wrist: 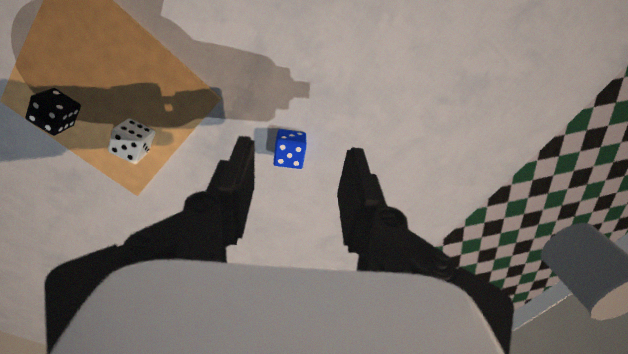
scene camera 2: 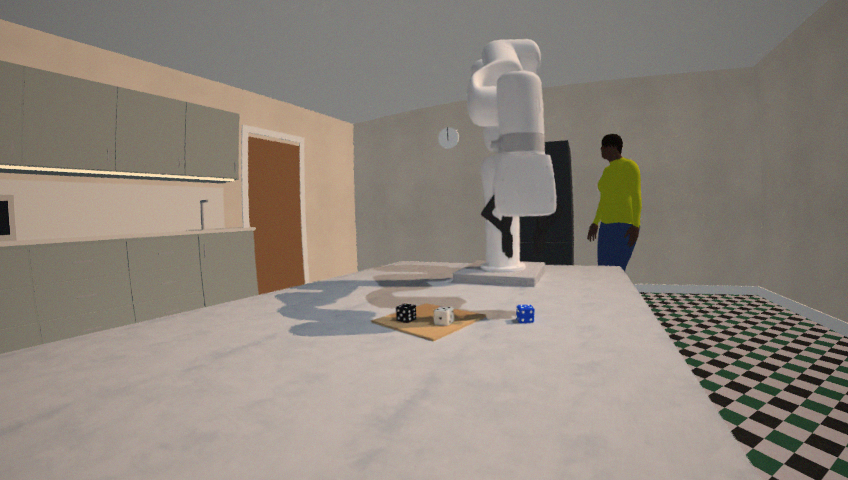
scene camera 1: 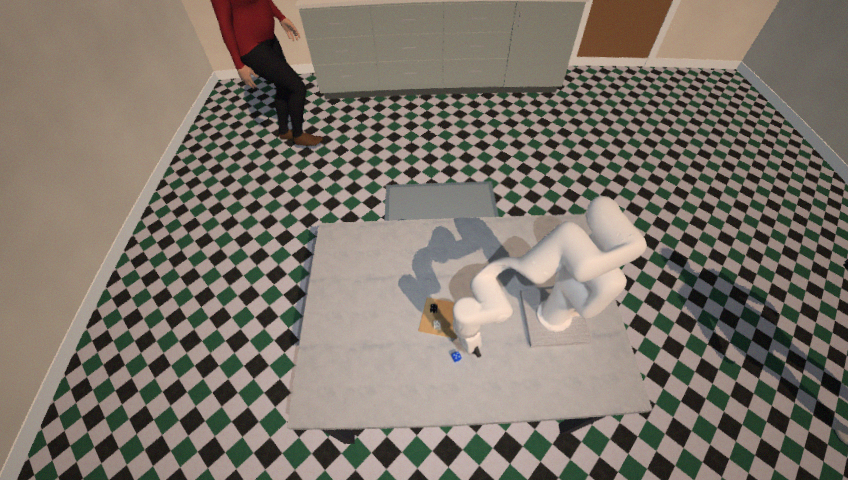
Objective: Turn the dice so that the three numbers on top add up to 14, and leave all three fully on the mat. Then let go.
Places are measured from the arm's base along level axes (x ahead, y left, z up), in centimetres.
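Pixels of known places: gripper, fingertip midpoint: (wrist: 298, 166) (scene camera 2: 523, 255); arm's base, origin of the base link: (scene camera 2: 502, 267) (scene camera 1: 554, 315).
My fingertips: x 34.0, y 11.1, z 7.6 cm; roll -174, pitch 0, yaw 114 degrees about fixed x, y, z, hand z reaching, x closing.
Ahead of a thing's pixels: the offset from my fingertips to its top centre. Level surfaces: height alone.
My gripper (scene camera 1: 477, 350) (scene camera 2: 522, 251) (wrist: 298, 166) is about half open and empty, above the table. In the wrist view its fingers frame the blue die @[dx +3.4, dy +0.9, dz -7.9 cm] (scene camera 1: 455, 356) (scene camera 2: 525, 313) (wrist: 290, 149), which lies below them on the table beside the mat, apart from it; its top appears to show 5. The orange mat @[dx +7.4, dy -14.7, dz -10.1 cm] (scene camera 1: 424, 326) (scene camera 2: 433, 334) (wrist: 95, 35) bears the white die @[dx +9.2, dy -11.2, dz -7.5 cm] (scene camera 1: 436, 325) (scene camera 2: 443, 315) (wrist: 131, 141), top apparently 5, and the black die @[dx +9.8, dy -17.8, dz -7.5 cm] (scene camera 1: 433, 308) (scene camera 2: 405, 312) (wrist: 53, 111), top apparently 4. These two stand a little apart, near one mat edge.
The arm's base plate (scene camera 1: 559, 336) (scene camera 2: 498, 275) stands on the grey table @[dz -10.5 cm] (scene camera 1: 368, 380) (scene camera 2: 267, 386). In the wrist view the table's edge runs along the right. A person in red (scene camera 1: 255, 29) and one in yellow (scene camera 2: 620, 190) stand away from the table.
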